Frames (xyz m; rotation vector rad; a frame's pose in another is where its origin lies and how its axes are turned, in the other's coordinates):
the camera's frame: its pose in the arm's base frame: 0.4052 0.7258 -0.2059 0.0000 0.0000 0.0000
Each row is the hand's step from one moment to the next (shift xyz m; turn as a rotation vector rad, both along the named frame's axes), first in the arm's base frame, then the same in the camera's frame.
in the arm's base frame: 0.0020 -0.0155 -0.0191 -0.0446 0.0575 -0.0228
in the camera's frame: 0.0020 -0.0155 -0.0191 -0.0446 0.0575 -0.0228
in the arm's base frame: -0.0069 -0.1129 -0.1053 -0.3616 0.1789 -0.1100
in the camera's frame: -0.0069 -0.1129 -0.1053 -0.3616 0.1789 -0.1100
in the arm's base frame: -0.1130 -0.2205 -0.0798 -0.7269 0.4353 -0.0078
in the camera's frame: -0.1130 -0.2205 -0.0798 -0.7269 0.4353 -0.0078
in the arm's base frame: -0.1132 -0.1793 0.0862 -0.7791 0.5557 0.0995
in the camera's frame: -0.1132 -0.1793 0.0862 -0.7791 0.5557 0.0995
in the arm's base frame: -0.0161 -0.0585 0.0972 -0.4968 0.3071 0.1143
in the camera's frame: -0.0161 -0.0585 0.0972 -0.4968 0.3071 0.1143
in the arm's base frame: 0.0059 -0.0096 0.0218 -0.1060 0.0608 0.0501
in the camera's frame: 0.0059 -0.0096 0.0218 -0.1060 0.0608 0.0501
